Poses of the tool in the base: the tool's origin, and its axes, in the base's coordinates. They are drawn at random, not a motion.
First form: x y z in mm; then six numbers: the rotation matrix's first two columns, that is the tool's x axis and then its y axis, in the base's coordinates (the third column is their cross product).
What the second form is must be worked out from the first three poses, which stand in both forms.
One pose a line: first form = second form
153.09 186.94 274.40 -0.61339 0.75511 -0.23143 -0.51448 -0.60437 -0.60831 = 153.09 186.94 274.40 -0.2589 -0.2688 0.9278 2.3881
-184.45 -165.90 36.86 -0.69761 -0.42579 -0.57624 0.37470 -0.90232 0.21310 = -184.45 -165.90 36.86 0.3303 -0.0406 -0.9430 2.7033
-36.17 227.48 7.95 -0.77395 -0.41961 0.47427 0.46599 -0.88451 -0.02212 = -36.17 227.48 7.95 -0.2470 -0.0497 -0.9677 2.6663
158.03 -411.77 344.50 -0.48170 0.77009 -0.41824 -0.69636 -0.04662 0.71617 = 158.03 -411.77 344.50 0.0457 0.5432 0.8383 2.0769
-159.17 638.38 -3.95 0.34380 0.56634 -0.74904 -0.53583 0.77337 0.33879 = -159.17 638.38 -3.95 0.0287 0.8093 0.5867 1.2204
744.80 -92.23 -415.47 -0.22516 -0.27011 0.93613 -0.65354 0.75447 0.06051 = 744.80 -92.23 -415.47 0.3608 -0.9087 0.2100 1.9917
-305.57 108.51 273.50 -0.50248 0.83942 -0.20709 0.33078 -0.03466 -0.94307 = -305.57 108.51 273.50 -0.4568 -0.6746 0.5799 2.6876
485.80 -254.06 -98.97 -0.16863 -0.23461 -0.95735 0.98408 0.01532 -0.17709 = 485.80 -254.06 -98.97 0.4483 0.5716 -0.6873 2.0516
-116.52 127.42 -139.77 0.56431 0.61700 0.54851 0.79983 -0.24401 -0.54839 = -116.52 127.42 -139.77 -0.8584 -0.4985 -0.1210 2.2856
